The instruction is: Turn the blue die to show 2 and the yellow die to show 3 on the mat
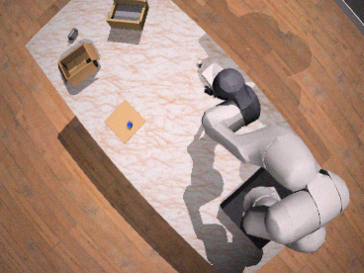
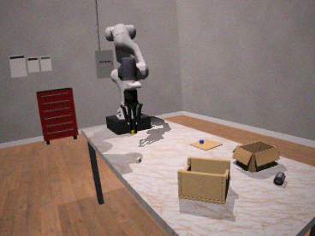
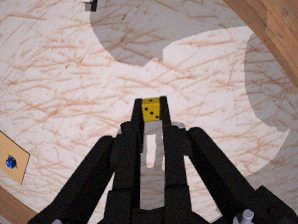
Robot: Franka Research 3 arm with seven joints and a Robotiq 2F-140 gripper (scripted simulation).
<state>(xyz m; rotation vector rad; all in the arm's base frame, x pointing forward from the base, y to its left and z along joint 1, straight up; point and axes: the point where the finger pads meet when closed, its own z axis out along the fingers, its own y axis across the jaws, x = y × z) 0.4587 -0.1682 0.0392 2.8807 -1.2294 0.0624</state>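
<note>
The tan mat lies 20 cm ahead of my hand, 37 cm to the left of it and 13 cm below it. Also, from my hand: yellow die 2 cm below; then white die 17 cm ahead, 6 cm to the right, 13 cm below; then blue die 17 cm ahead, 36 cm to the left, 12 cm below.
</note>
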